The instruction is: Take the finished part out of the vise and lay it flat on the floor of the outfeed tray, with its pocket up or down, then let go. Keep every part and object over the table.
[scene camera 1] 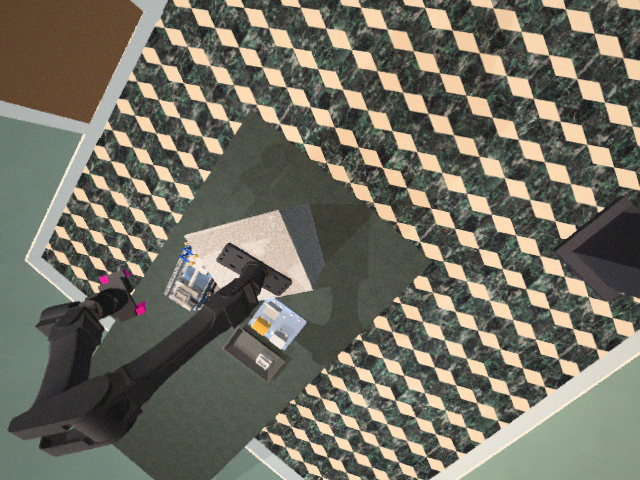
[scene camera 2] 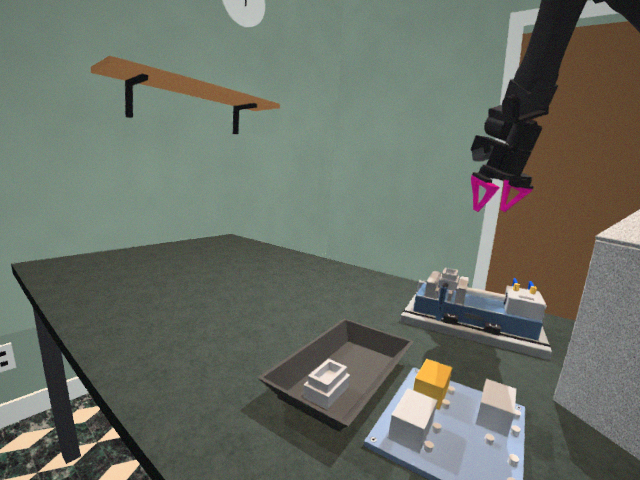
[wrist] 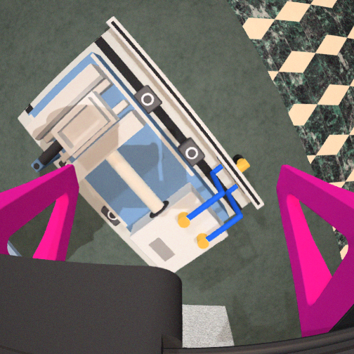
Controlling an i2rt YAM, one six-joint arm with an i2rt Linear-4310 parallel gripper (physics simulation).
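Pixels of known places: gripper, fingertip midpoint: (scene camera 1: 136,288) (scene camera 2: 489,210); arm's base, link origin: (scene camera 1: 255,269).
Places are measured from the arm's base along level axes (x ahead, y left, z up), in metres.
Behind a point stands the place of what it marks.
Note:
The finished part (scene camera 2: 449,275) {x 0.400, y -0.144, z -0.193 m} (wrist: 84,128) is a pale stepped block, pocket up, between the jaws at one end of the blue and white vise (scene camera 1: 196,279) {x 0.341, y -0.176, z -0.245 m} (scene camera 2: 480,316) {x 0.317, y -0.128, z -0.261 m} (wrist: 150,145). My gripper (scene camera 1: 125,292) {x 0.359, y -0.249, z -0.043 m} (scene camera 2: 490,208) {x 0.359, y -0.249, z -0.043 m} (wrist: 177,175) is open and empty, high above the vise; the part is toward the left finger in the wrist view. The dark outfeed tray (scene camera 1: 240,349) {x 0.485, y 0.150, z -0.292 m} (scene camera 2: 302,356) {x 0.492, y 0.238, z -0.270 m} stands apart from the vise. Another pale stepped part (scene camera 1: 264,360) {x 0.415, y 0.250, z -0.260 m} (scene camera 2: 326,383) {x 0.414, y 0.275, z -0.258 m} sits in the tray, pocket up, near one end.
A light-blue plate (scene camera 1: 295,321) {x 0.208, y 0.230, z -0.297 m} (scene camera 2: 460,449) {x 0.249, y 0.219, z -0.297 m} beside the tray bears a yellow block (scene camera 1: 260,325) {x 0.307, y 0.136, z -0.262 m} (scene camera 2: 433,381) {x 0.311, y 0.164, z -0.261 m}, two pale blocks and several pegs. A tall grey speckled block (scene camera 1: 268,232) {x -0.117, y -0.034, z 0.038 m} (scene camera 2: 607,320) {x 0.130, y 0.035, z -0.151 m} (wrist: 206,325) stands near the vise. Blue bent tubes (wrist: 202,206) rise from the vise's end.

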